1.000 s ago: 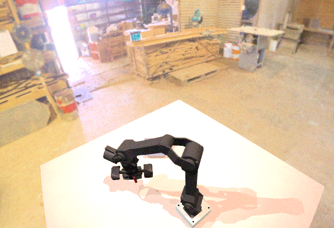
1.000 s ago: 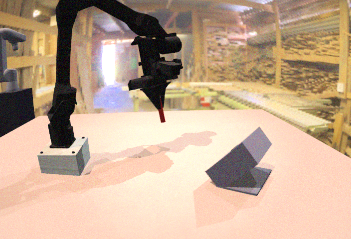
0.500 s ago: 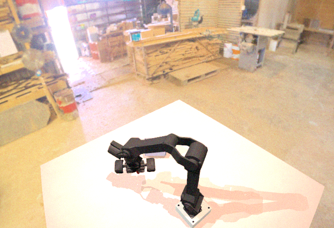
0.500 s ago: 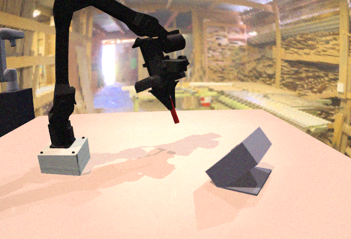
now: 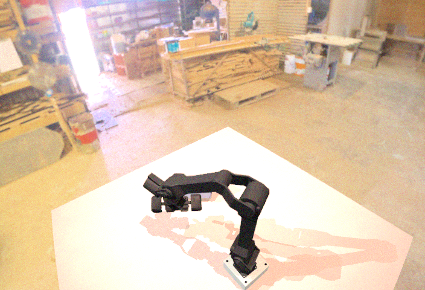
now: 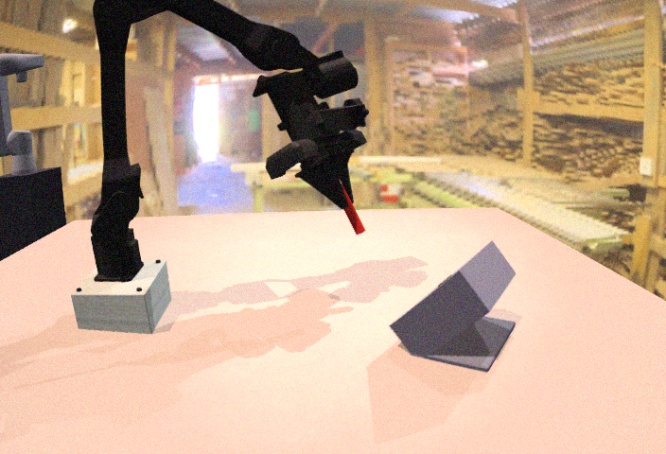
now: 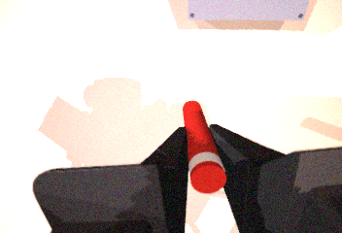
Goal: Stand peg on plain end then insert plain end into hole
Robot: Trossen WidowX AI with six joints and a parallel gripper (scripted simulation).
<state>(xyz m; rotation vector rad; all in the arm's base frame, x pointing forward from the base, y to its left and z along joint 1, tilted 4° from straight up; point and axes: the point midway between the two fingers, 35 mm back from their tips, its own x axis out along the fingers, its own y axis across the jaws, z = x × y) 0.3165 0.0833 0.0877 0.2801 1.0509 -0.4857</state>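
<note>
Now: the grey sloped panel 120 mm ahead of my gripper tip, 160 mm to the right of it and 80 mm below it. From my gripper tip the other things lie so: red peg 10 mm behind, 10 mm above.
</note>
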